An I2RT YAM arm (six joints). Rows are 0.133 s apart.
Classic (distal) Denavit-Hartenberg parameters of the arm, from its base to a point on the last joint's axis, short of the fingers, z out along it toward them. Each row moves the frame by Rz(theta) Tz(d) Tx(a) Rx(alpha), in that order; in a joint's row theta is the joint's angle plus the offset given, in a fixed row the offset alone. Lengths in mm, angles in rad.
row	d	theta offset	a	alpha
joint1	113.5	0	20	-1.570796
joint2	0	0	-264	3.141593
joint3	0	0.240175	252.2	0
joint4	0	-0.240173	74	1.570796
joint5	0	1.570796	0	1.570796
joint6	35.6	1.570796	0	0
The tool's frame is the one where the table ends.
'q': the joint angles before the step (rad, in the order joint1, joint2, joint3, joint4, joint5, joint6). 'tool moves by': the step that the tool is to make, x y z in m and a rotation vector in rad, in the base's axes. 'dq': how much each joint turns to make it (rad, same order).
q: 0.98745, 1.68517, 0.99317, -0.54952, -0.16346, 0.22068
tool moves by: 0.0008, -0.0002, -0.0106, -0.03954, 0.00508, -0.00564
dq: -0.00043, 0.03115, -0.00550, 0.00079, 0.01830, -0.00042
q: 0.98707, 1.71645, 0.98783, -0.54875, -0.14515, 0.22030
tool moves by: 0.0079, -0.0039, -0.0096, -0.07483, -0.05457, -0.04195
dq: -0.01766, 0.03156, -0.00016, 0.00005, 0.09038, -0.00049
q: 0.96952, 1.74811, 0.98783, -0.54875, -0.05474, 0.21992
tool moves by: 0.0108, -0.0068, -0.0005, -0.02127, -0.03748, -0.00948
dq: -0.03668, 0.00232, 0.00033, 0.00503, 0.03432, -0.03744
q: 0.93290, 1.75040, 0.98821, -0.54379, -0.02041, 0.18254
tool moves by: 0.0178, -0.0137, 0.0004, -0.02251, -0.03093, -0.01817
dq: -0.06872, 0.00003, 0.00174, -0.00057, 0.02363, -0.05880
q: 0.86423, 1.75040, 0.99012, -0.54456, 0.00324, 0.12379
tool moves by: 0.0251, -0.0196, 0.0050, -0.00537, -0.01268, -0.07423
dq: -0.09964, -0.00083, 0.02103, -0.01690, 0.00570, -0.02792
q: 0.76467, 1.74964, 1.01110, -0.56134, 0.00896, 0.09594
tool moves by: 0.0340, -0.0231, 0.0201, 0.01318, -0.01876, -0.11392
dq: -0.12262, -0.00309, 0.08198, -0.06217, -0.00042, -0.00893
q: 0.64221, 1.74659, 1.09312, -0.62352, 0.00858, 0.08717
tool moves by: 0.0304, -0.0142, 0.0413, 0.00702, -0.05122, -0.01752
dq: -0.08552, -0.00498, 0.16066, -0.11872, 0.00074, -0.07179
